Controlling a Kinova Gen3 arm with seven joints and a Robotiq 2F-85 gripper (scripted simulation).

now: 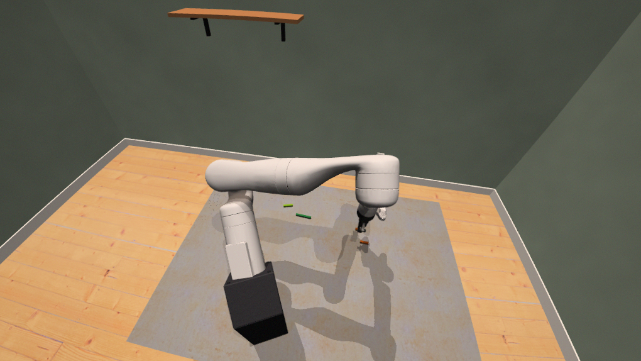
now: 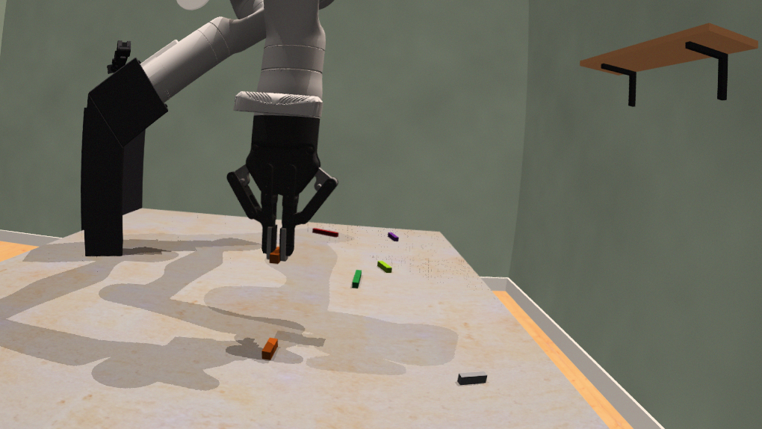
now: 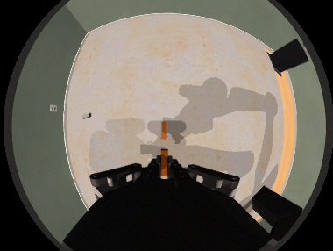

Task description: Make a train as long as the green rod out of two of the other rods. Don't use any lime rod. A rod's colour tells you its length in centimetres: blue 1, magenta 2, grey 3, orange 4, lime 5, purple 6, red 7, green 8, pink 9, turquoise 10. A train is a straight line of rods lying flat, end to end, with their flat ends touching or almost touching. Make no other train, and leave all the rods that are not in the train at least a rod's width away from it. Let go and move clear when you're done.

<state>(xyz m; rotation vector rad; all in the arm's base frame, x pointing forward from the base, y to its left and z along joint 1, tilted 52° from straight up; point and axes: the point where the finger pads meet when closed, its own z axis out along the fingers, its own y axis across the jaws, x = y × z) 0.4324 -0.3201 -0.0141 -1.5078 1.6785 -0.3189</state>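
The orange rod is 10 mm ahead of my hand, 40 mm to the right of it and 110 mm below it. The rest, counted from my hand: green rod: 50 mm ahead, 290 mm to the left, 110 mm below; then lime rod: 90 mm ahead, 390 mm to the left, 110 mm below; then grey rod: 230 mm ahead, 50 mm to the right, 110 mm below.
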